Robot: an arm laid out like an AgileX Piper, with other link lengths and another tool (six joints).
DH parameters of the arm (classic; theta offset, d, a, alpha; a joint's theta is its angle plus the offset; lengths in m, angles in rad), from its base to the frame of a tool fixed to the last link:
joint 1: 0 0.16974 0 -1.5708
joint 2: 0.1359 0 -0.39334 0
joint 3: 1.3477 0 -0.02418 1.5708
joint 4: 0 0.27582 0 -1.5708
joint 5: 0 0 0 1.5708
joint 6: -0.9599 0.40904 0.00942 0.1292
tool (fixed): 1.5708 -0.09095 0 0
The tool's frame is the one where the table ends.
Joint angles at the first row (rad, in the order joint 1, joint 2, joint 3, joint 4, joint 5, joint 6):
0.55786 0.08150 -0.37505 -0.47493 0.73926 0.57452
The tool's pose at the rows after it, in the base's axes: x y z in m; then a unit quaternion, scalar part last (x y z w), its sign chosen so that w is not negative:
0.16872, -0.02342, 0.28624, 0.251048, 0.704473, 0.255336, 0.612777
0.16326, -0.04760, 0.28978, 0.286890, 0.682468, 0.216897, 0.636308
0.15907, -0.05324, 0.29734, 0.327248, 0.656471, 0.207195, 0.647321
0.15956, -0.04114, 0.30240, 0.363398, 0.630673, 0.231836, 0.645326
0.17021, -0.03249, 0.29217, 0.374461, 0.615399, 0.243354, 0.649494
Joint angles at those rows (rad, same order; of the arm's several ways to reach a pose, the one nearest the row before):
0.46197 0.00604 -0.37503 -0.47494 0.73925 0.57453
0.35298 -0.01419 -0.37503 -0.49708 0.74359 0.57454
0.23034 -0.01417 -0.37505 -0.45339 0.70397 0.57835
0.12707 -0.01418 -0.36173 -0.34599 0.63785 0.57834
0.06221 -0.01420 -0.28574 -0.29681 0.52494 0.57837

